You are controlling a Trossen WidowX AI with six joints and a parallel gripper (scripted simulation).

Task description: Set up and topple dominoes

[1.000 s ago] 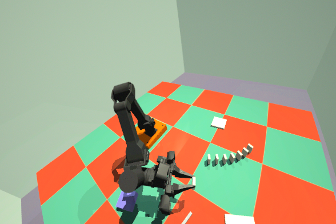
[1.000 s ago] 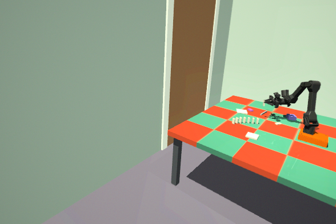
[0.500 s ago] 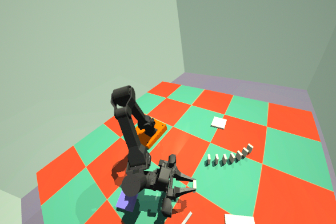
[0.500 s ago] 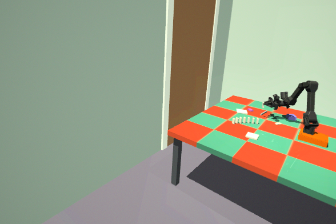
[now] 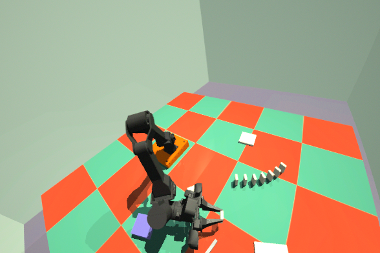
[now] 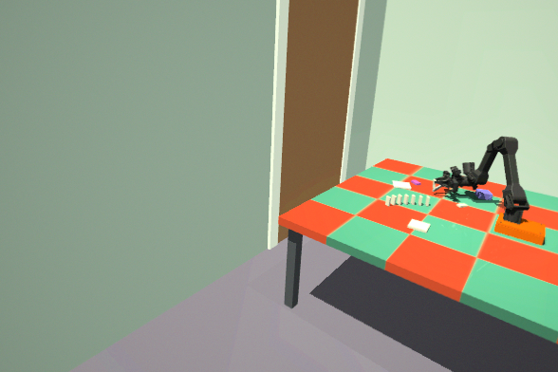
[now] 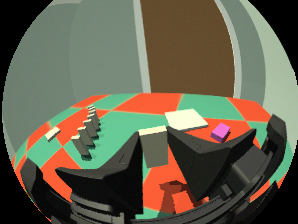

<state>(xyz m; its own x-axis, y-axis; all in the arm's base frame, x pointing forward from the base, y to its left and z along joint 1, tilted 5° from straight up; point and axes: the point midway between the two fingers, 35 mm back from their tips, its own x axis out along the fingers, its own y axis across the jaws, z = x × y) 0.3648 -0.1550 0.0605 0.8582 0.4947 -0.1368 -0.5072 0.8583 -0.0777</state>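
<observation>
The small purple piece is 12 cm to the right of my gripper tip, 12 cm ahead of it and 8 cm below it. Also, from my gripper tip: thin stick (13 cm to the right, 8 cm below); then purple block (23 cm behind, 18 cm to the right, 7 cm below); then white card (44 cm to the left, 8 cm below, 7 cm behind).
</observation>
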